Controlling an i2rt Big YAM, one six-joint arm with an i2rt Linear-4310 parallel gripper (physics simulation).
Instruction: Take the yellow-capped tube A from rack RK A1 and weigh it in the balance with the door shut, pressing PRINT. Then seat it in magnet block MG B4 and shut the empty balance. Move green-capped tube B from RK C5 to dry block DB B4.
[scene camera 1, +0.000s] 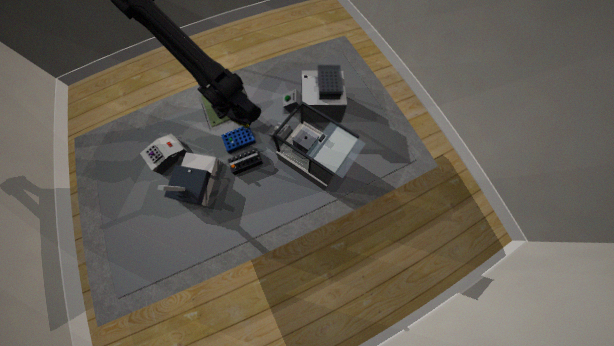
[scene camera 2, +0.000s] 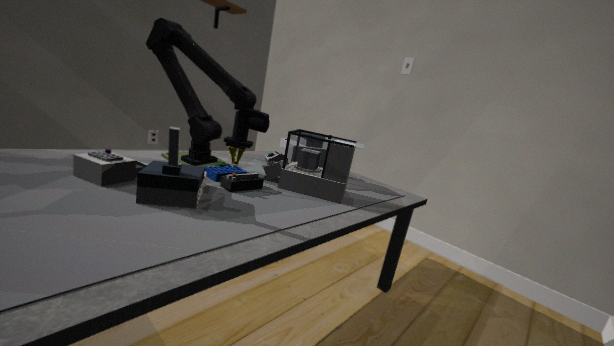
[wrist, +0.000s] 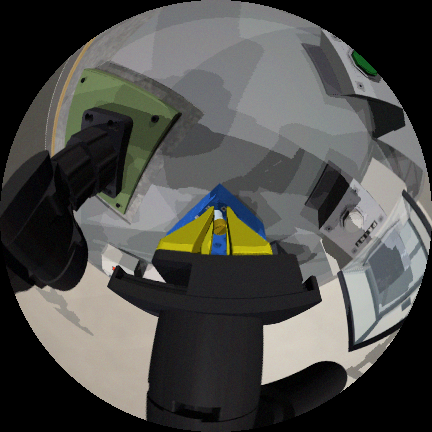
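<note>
The blue rack (scene camera 1: 238, 139) (scene camera 2: 226, 173) (wrist: 220, 193) stands near mid-table. My gripper (scene camera 1: 246, 124) (scene camera 2: 235, 162) (wrist: 220, 211) is at the rack's back edge, pointing down, with its yellow fingers shut on the yellow-capped tube A (wrist: 219, 227). The tube's lower end is hidden, so I cannot tell whether it is raised. A green cap (scene camera 1: 230, 139) shows in the rack. The black block with a silver strip (scene camera 1: 245, 161) (scene camera 2: 242, 181) is in front of the rack. The balance (scene camera 1: 320, 145) (scene camera 2: 316, 165) (wrist: 385, 270) is at the right; a pale glass panel (scene camera 1: 338, 151) covers its right part. The PRINT button (wrist: 354, 220) faces up.
A dark block with holes (scene camera 1: 330, 81) stands on a white base at the back right, beside a green-button box (scene camera 1: 289, 98) (wrist: 361, 65). A dark box with an upright handle (scene camera 1: 189, 182) (scene camera 2: 171, 182) and a white keypad unit (scene camera 1: 162, 151) (scene camera 2: 105, 167) stand left.
</note>
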